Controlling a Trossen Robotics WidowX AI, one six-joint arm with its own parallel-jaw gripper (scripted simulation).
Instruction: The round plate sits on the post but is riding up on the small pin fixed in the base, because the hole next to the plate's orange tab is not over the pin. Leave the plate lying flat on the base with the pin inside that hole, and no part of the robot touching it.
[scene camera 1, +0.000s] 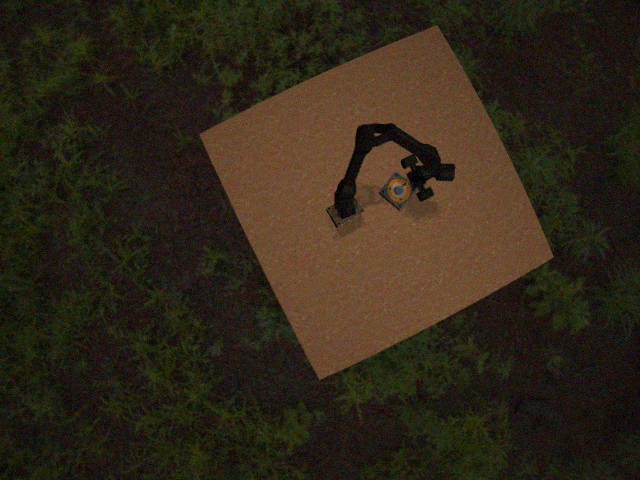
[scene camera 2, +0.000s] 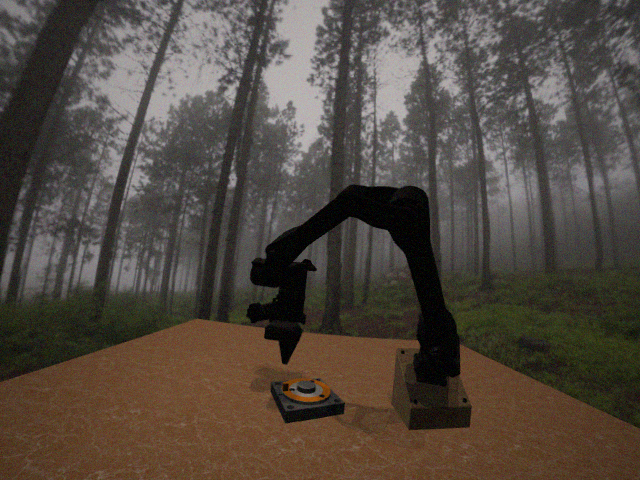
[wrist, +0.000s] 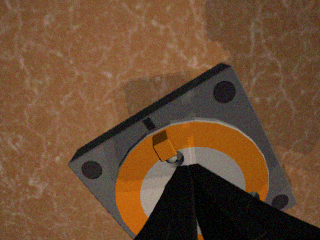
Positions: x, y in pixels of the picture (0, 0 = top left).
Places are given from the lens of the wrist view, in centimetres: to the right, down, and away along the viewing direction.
my gripper (wrist: 188, 175): 1, 2, 10
square grey base (wrist: 218, 94): 4, -2, 15
